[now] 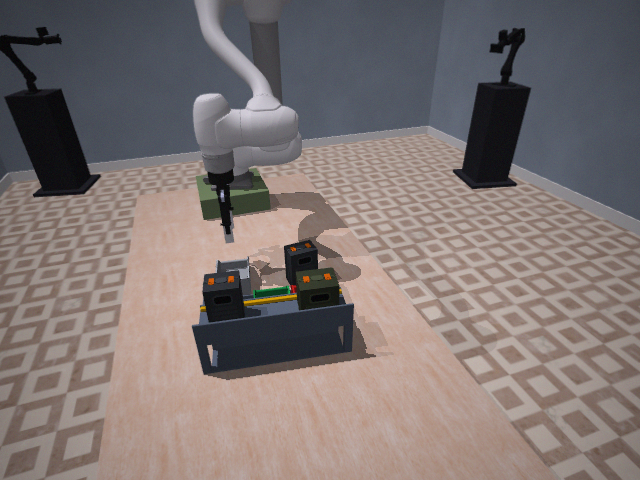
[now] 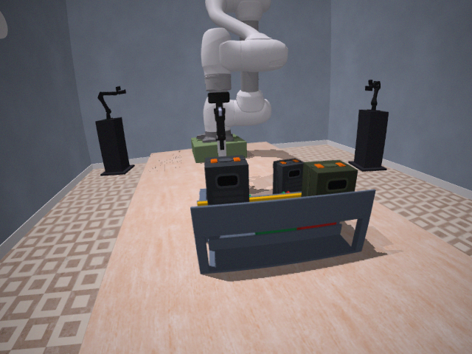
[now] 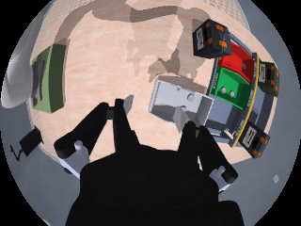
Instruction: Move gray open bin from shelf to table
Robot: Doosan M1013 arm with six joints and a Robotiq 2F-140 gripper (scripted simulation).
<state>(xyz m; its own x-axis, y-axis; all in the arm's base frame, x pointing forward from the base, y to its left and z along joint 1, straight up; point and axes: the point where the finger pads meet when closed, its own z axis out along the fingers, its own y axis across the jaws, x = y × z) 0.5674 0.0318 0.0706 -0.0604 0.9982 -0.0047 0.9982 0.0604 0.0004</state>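
My hand is 8 cm short of the gray open bin and 13 cm above it. The rest, counted from my hand: yellow rail: 32 cm ahead, 13 cm to the left, 5 cm below; then black bin: 37 cm ahead, 2 cm to the left; then green bin: 26 cm ahead, 13 cm to the left, 12 cm below.
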